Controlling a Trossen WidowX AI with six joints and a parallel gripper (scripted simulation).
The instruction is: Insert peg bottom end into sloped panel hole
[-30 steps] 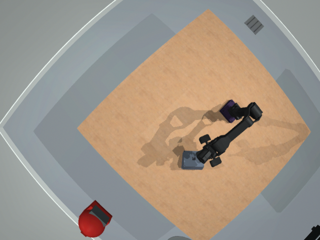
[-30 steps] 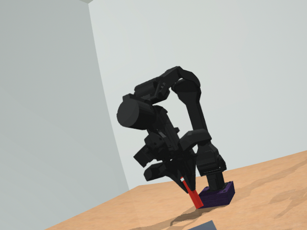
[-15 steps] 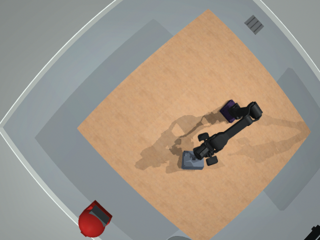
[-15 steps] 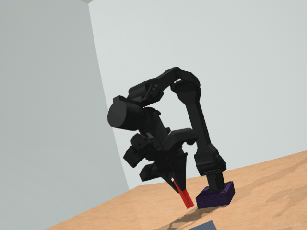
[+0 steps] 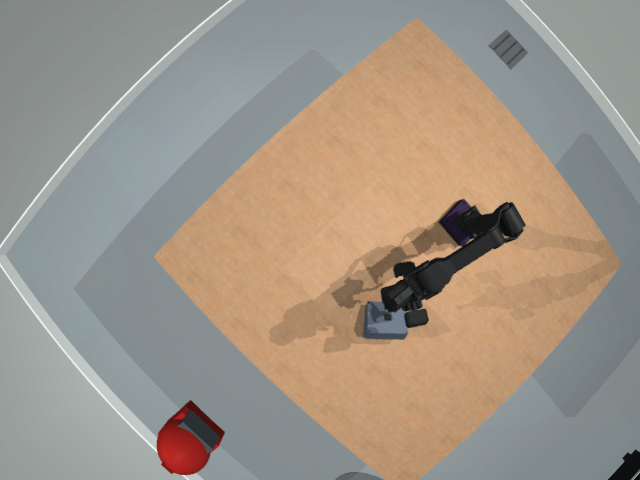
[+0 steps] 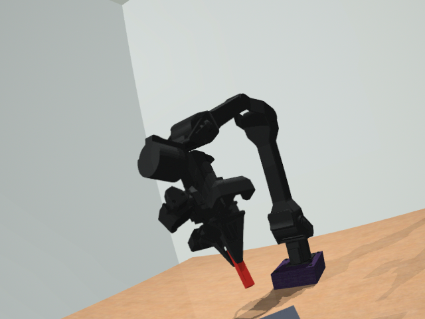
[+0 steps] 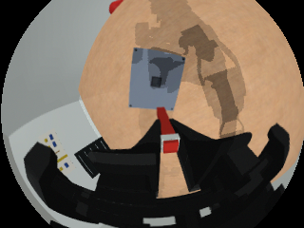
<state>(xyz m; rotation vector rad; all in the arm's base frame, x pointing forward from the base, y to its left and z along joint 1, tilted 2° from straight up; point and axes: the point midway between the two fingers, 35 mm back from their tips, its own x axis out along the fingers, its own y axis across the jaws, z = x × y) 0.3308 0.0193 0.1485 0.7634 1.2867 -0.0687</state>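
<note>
Right now my gripper tip is 11 cm above the panel, 7 cm short of it and 3 cm to the right of it. From my gripper tip the other things lie so: red peg: 1 cm to the right, 1 cm behind, 1 cm above.
</note>
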